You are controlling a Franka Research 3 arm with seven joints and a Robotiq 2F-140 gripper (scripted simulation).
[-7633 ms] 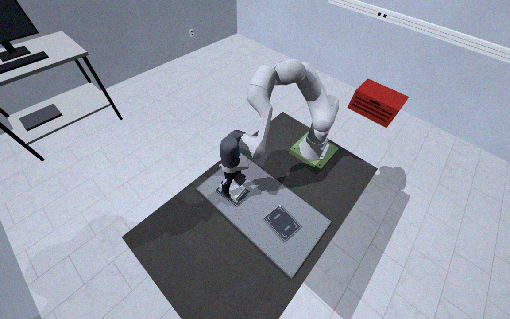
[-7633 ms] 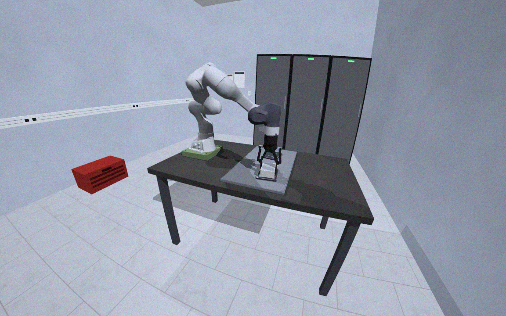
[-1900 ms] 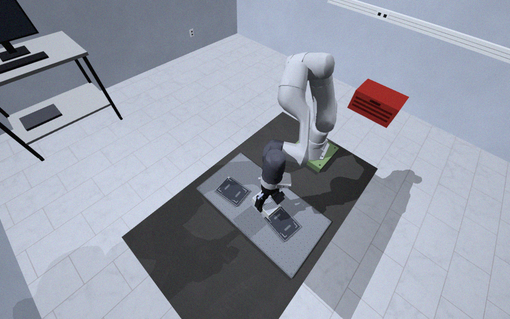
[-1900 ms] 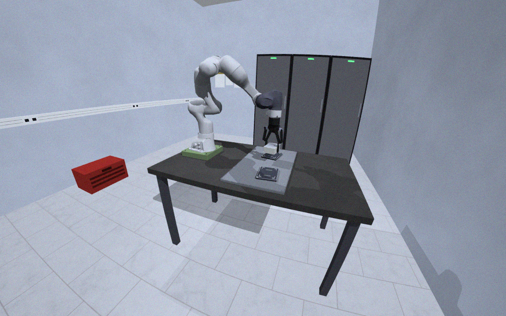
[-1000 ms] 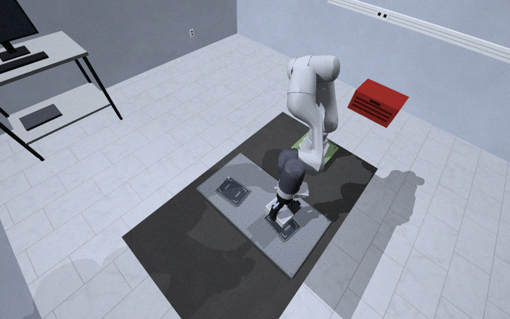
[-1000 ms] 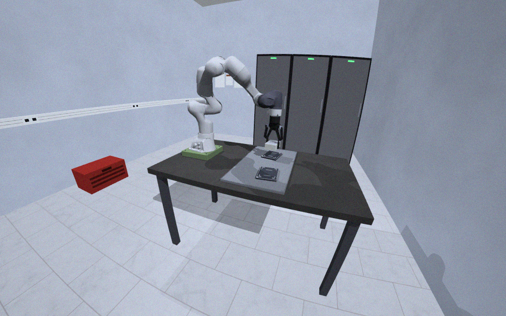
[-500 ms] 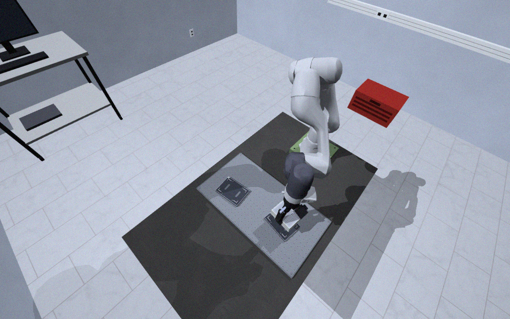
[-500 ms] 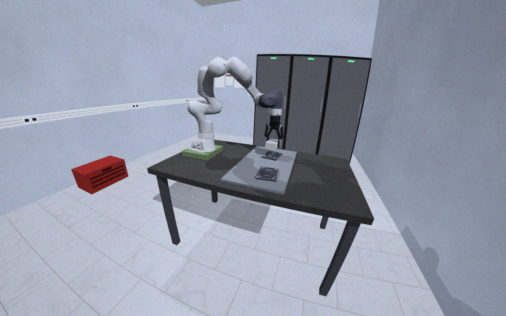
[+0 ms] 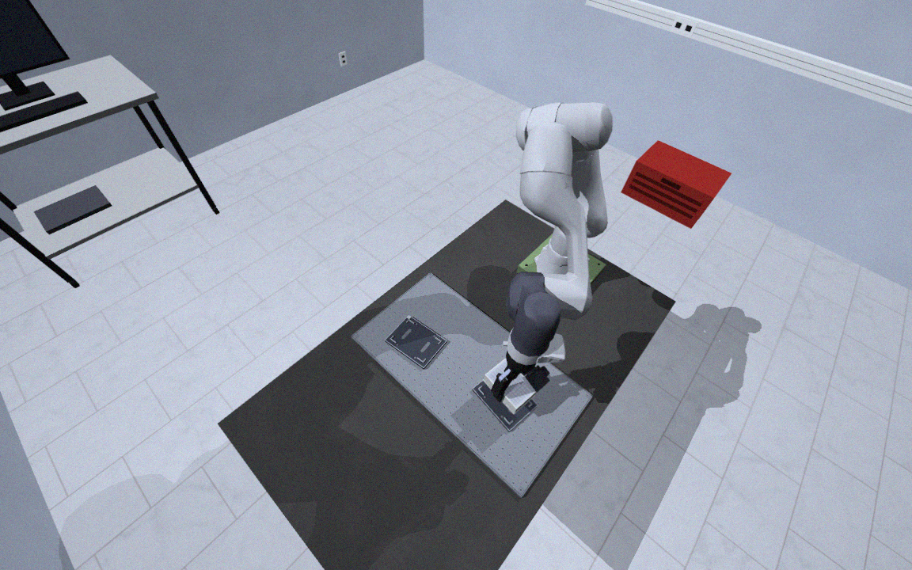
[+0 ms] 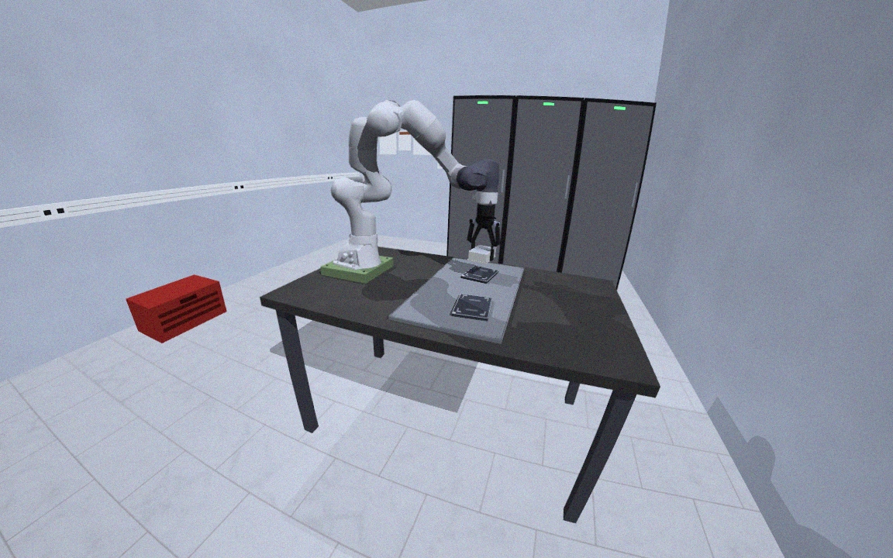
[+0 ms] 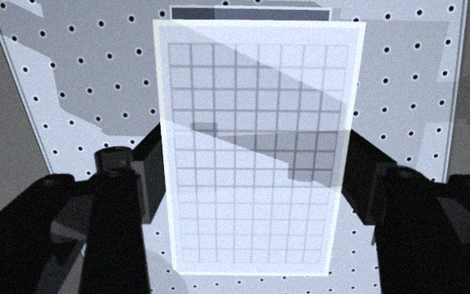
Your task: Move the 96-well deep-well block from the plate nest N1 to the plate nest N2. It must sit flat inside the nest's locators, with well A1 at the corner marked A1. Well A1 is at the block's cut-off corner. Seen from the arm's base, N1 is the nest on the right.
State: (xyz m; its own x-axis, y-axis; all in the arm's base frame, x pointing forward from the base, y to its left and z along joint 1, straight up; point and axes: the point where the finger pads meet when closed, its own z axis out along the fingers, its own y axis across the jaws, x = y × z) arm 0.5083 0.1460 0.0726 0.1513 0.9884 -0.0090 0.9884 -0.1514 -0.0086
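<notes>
My hand is 1 cm above the white 96-well deep-well block. Also, from my hand: dark plate nest (10 cm below).
</notes>
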